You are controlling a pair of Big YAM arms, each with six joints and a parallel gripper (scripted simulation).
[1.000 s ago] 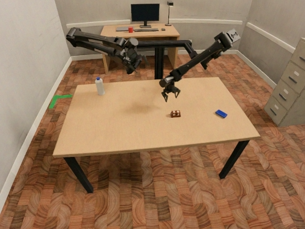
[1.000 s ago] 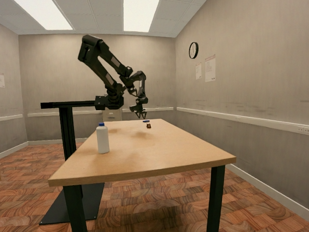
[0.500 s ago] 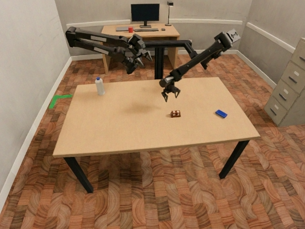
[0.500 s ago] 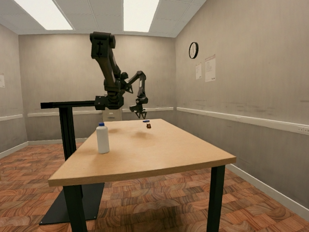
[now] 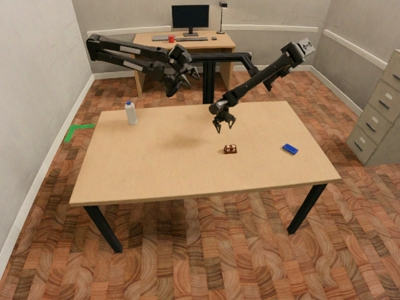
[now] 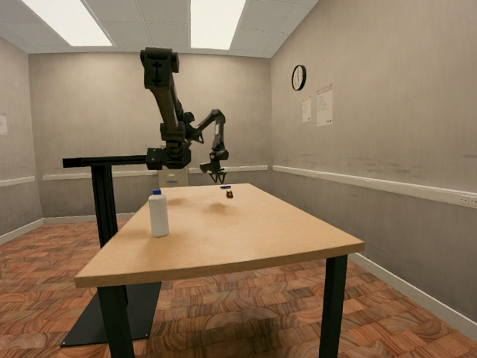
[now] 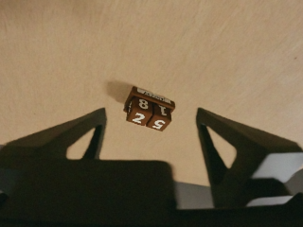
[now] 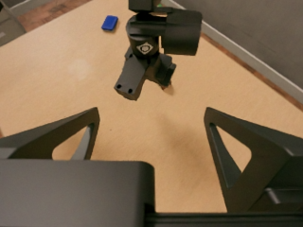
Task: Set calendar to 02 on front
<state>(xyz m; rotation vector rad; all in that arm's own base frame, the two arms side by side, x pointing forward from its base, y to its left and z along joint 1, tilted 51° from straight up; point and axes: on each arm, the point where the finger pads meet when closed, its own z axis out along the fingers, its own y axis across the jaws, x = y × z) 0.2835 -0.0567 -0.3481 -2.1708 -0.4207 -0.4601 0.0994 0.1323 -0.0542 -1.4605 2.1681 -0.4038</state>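
Now: left hand 70 mm short of the brown calendar tray, 30 mm to the right of it and 100 mm above it. Also, from my left hand: flat blue block 120 mm ahead, 410 mm to the left, 100 mm below.
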